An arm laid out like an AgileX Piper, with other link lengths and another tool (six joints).
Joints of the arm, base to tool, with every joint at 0 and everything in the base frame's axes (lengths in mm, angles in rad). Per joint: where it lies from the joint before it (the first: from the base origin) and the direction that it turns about. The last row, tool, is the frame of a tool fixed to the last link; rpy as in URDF.
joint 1: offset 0.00 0.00 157.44 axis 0 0 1
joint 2: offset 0.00 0.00 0.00 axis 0 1 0
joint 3: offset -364.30 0.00 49.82 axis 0 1 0
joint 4: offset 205.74 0.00 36.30 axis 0.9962 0 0.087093
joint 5: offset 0.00 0.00 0.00 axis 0 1 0
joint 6: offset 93.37 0.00 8.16 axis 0.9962 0 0.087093
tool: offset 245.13 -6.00 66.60 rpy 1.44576 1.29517 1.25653
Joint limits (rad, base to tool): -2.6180..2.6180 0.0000..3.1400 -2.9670..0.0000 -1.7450..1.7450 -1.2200..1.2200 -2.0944..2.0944
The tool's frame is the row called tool.
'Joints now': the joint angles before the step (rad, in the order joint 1, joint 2, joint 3, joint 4, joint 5, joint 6). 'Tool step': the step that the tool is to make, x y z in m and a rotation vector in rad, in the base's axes. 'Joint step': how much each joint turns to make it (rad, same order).
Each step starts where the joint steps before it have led.
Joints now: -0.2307 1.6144 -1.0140 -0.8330 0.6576 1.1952
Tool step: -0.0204 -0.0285 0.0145 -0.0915 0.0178 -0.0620
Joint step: -0.0023 -0.0001 0.0229 -0.1499 0.0613 0.1282
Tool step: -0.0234 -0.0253 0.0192 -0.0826 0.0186 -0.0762
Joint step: -0.0002 0.0002 0.0000 -0.0934 0.0926 0.0822
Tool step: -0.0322 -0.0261 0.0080 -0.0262 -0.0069 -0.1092
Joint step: -0.0465 0.0000 -0.0003 -0.0261 0.0525 0.0566
